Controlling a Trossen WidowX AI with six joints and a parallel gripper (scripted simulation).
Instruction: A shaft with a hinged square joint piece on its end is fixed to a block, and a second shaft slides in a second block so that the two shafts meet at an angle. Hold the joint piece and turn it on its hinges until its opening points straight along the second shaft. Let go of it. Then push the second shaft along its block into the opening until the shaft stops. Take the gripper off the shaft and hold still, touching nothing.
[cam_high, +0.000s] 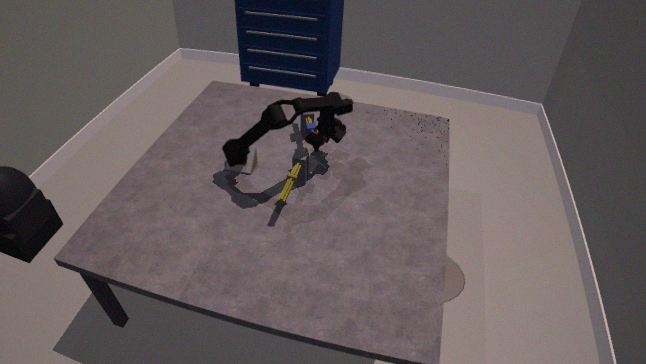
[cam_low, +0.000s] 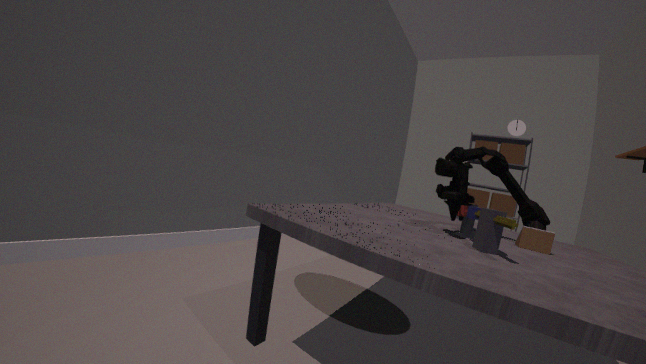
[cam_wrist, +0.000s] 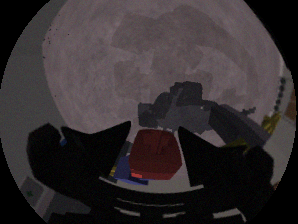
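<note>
My gripper tip is now 1 cm past the red joint piece and 4 cm below it.
</note>
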